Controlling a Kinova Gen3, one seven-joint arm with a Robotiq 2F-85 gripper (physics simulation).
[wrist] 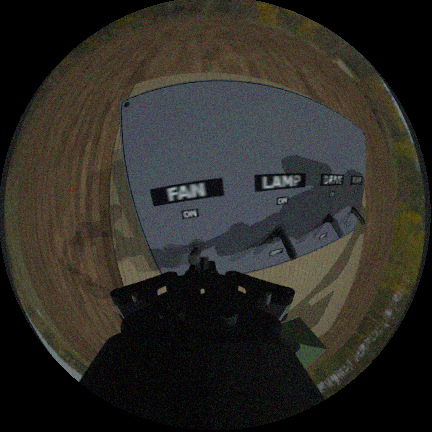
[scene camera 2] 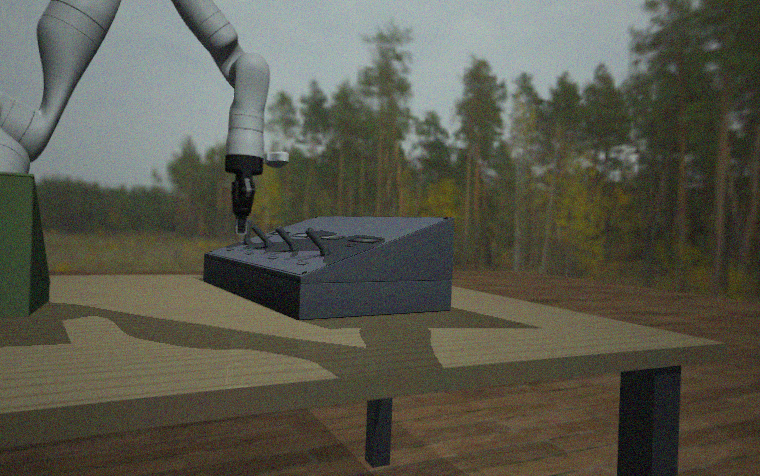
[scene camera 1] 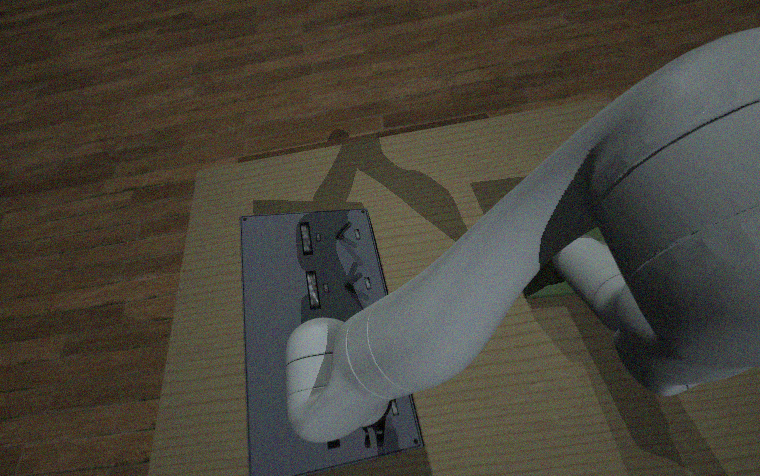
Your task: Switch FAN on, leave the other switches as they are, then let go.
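Pixels of known places: gripper, fingertip midpoint: (wrist: 202, 263) (scene camera 2: 240, 234); arm's base, origin of the base link: (scene camera 1: 576, 256).
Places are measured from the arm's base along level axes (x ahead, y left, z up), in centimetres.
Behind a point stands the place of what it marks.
Observation:
The grey switch panel (scene camera 1: 269, 336) {x 57.6, y 15.5, z 5.1 cm} (scene camera 2: 381, 269) {x 54.5, y -13.1, z -1.8 cm} (wrist: 215, 125) {x 53.1, y 26.5, z 4.4 cm} has several levers. The FAN label (wrist: 187, 191) {x 45.9, y 28.8, z 2.2 cm} and its ON mark show in the wrist view. The FAN lever (wrist: 195, 251) {x 39.9, y 27.4, z 3.8 cm} shows nearly end-on just ahead of my fingertips; its exact tilt and any contact are unclear. The LAMP lever (scene camera 2: 259, 236) {x 40.1, y 15.1, z 1.8 cm} (wrist: 286, 243) {x 40.6, y 15.9, z 2.3 cm}, DRIVE lever (scene camera 2: 286, 239) {x 43.2, y 3.3, z 1.7 cm} (wrist: 336, 226) {x 43.2, y 4.2, z 2.4 cm} and PUMP lever (scene camera 2: 316, 242) {x 45.7, y -8.4, z 1.7 cm} (wrist: 358, 215) {x 46.0, y -7.4, z 2.1 cm} lean toward the panel's low edge. My gripper (scene camera 2: 241, 230) {x 37.6, y 26.5, z 1.8 cm} (wrist: 202, 263) {x 37.6, y 26.5, z 1.8 cm} is shut and empty, pointing down on the low-edge side of the FAN lever. The arm mostly hides it in scene camera 1.
The panel stands on a wooden table (scene camera 1: 207, 224) {x 85.7, y -17.8, z -8.6 cm} (scene camera 2: 560, 336) {x 73.0, y -30.3, z -8.6 cm}, its face sloping down toward the robot's green base (scene camera 2: 16, 246) {x 8.1, y -8.3, z 0.1 cm}. The LAMP, DRIVE and PUMP levers stand in a row to one side of the gripper. The arm (scene camera 1: 437, 313) {x 27.8, y 25.7, z 49.4 cm} covers part of the panel in scene camera 1.

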